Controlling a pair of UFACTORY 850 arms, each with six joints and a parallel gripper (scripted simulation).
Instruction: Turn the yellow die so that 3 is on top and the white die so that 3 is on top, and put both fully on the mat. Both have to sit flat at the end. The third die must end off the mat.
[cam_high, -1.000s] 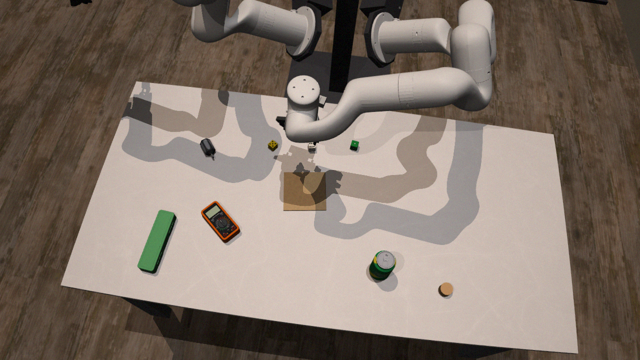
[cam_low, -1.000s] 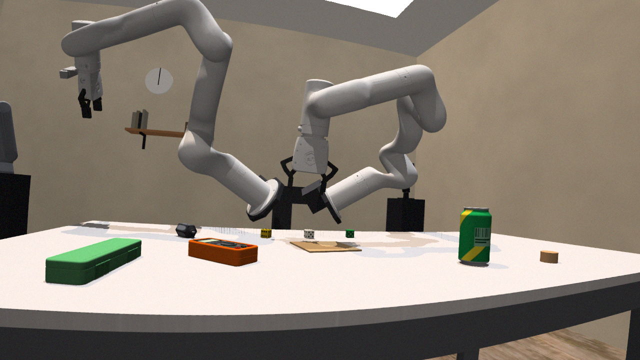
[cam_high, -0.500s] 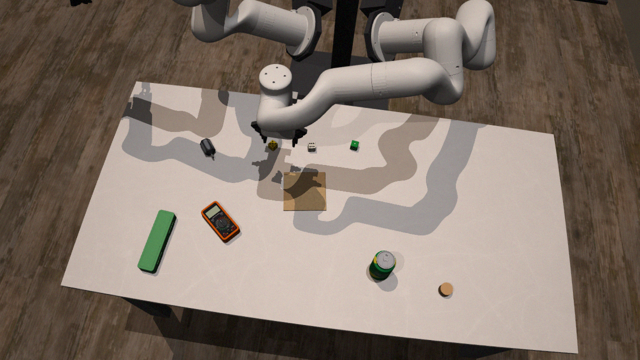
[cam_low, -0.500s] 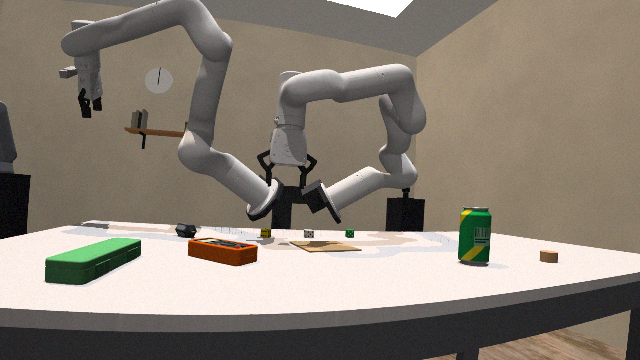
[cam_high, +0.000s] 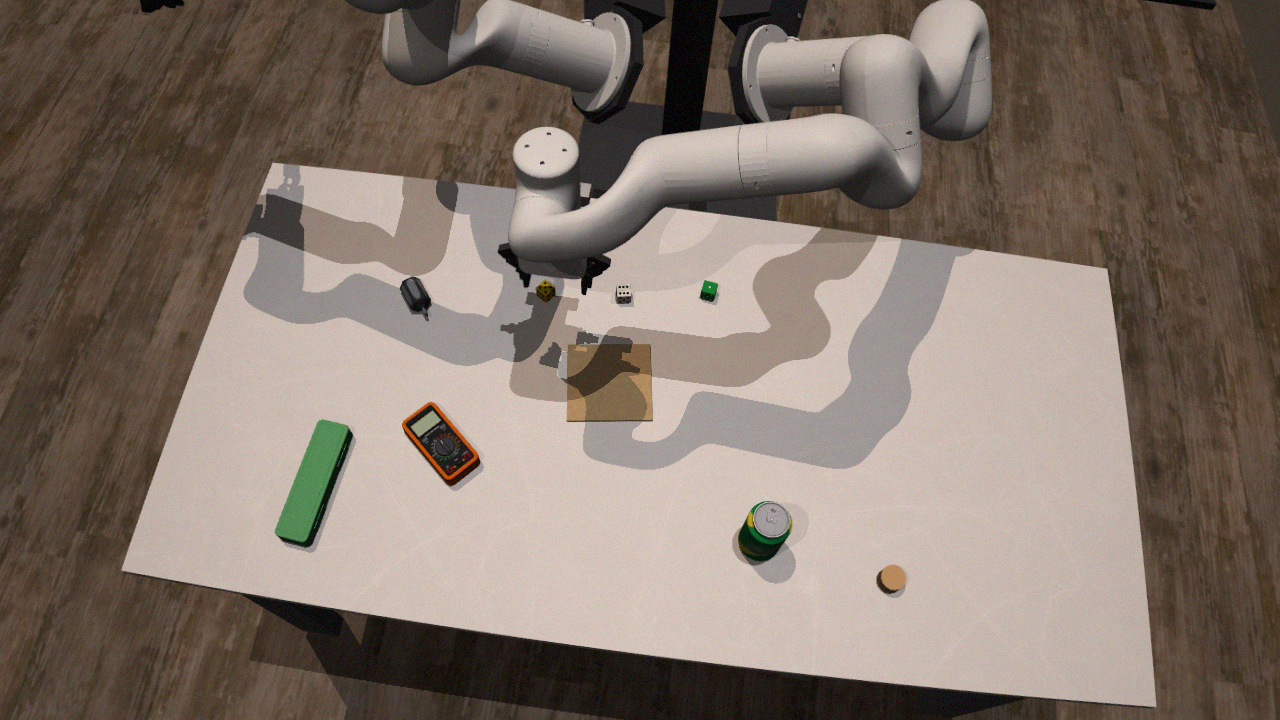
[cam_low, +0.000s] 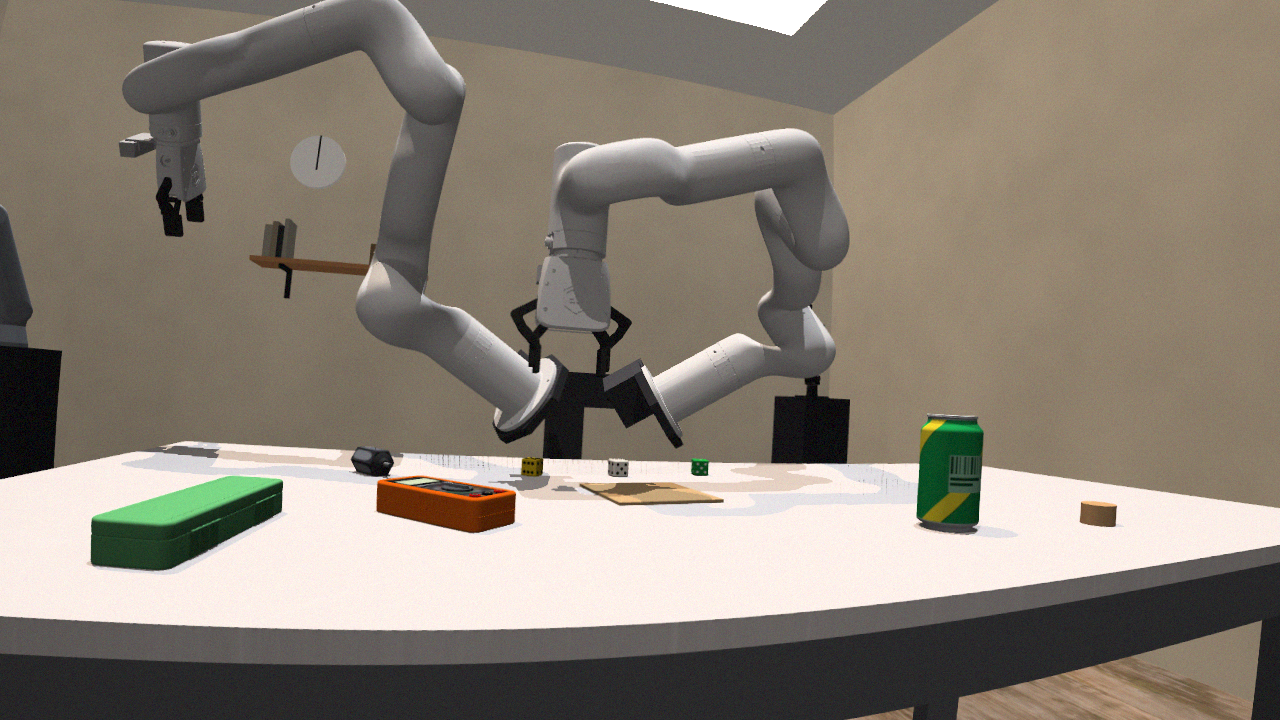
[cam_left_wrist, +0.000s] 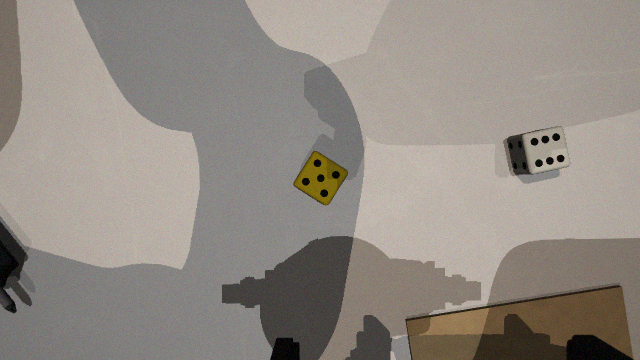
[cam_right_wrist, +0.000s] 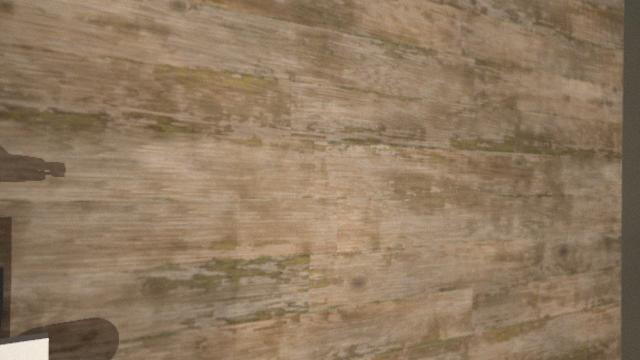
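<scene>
Now: the white die 150 mm below my left hand, 100 mm to the left of it and 70 mm behind it. The rest, counted from my left hand: green die (250 mm to the left, 150 mm below, 90 mm behind); tan mat (160 mm below, 90 mm to the left, 90 mm ahead); yellow die (150 mm below, 70 mm behind, 30 mm to the right).
</scene>
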